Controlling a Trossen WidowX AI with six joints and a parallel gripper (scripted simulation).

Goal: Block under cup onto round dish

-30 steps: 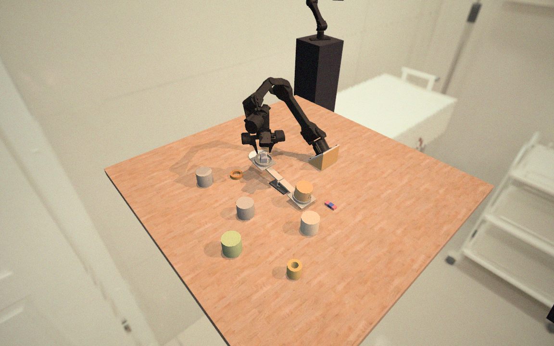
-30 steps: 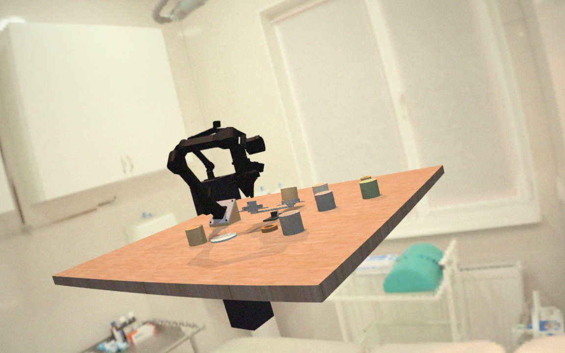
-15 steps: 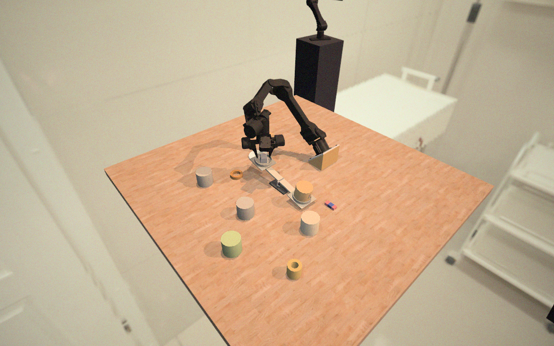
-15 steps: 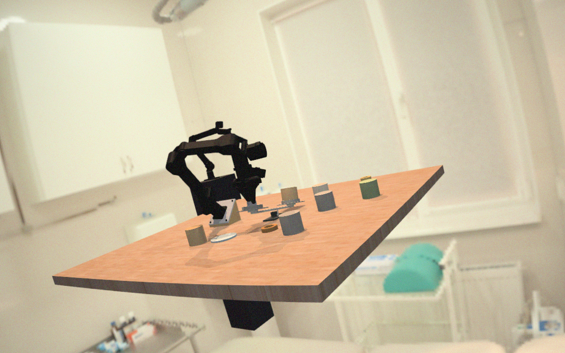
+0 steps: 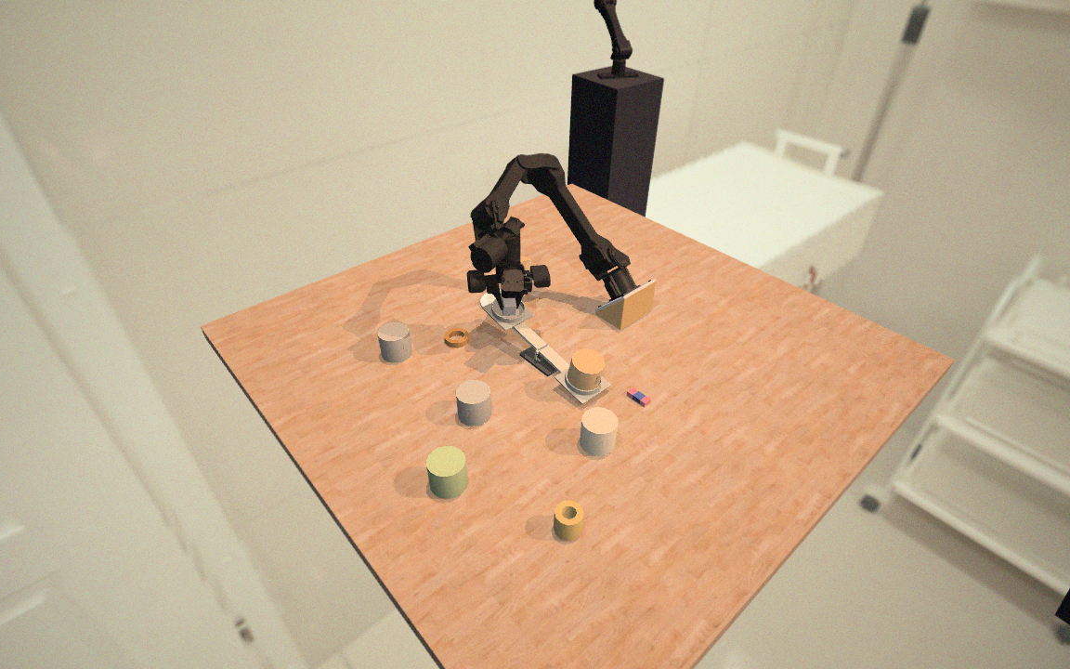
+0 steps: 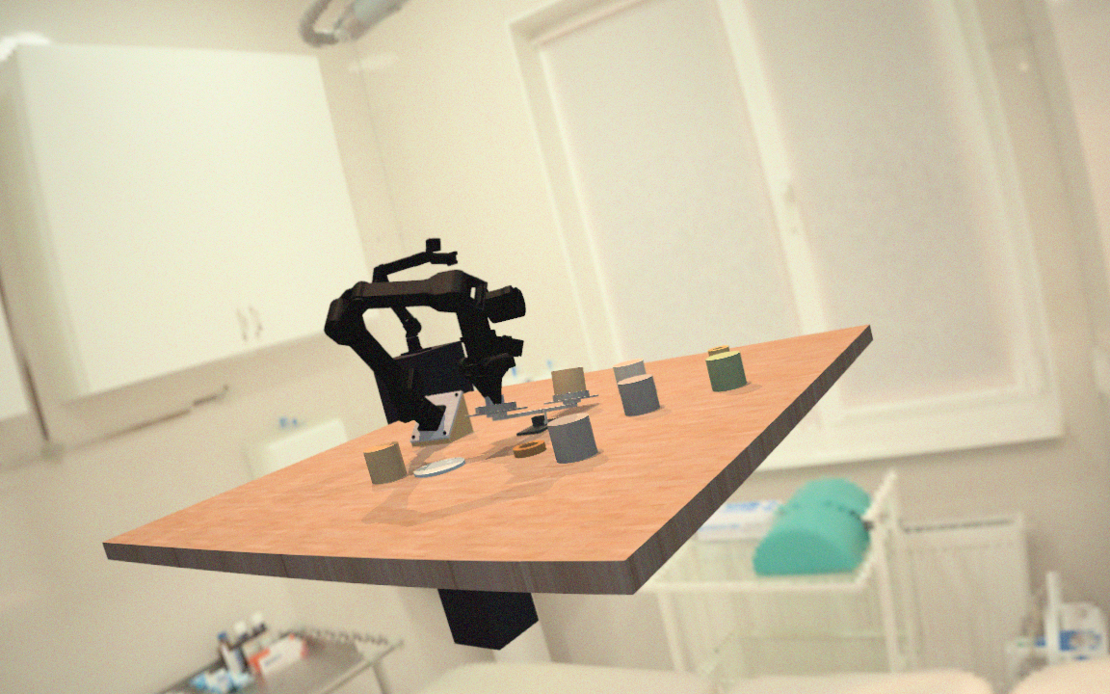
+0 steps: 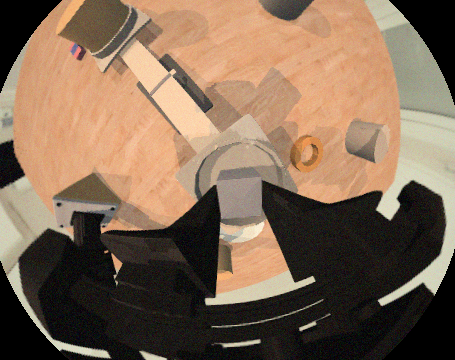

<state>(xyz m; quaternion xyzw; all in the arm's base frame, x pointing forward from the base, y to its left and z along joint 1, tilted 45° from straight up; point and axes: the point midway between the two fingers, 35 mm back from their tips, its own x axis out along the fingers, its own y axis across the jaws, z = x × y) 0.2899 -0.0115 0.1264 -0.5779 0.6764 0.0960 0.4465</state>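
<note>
Now: gripper tip 60 mm past the round white dish, 130 mm to the left of it and 80 mm above it. Round my gripper tip: small balance: 120 mm to the left, 40 mm below; then grey block: 10 mm above; then cup: 10 mm behind, 280 mm to the left, 20 mm below.
</note>
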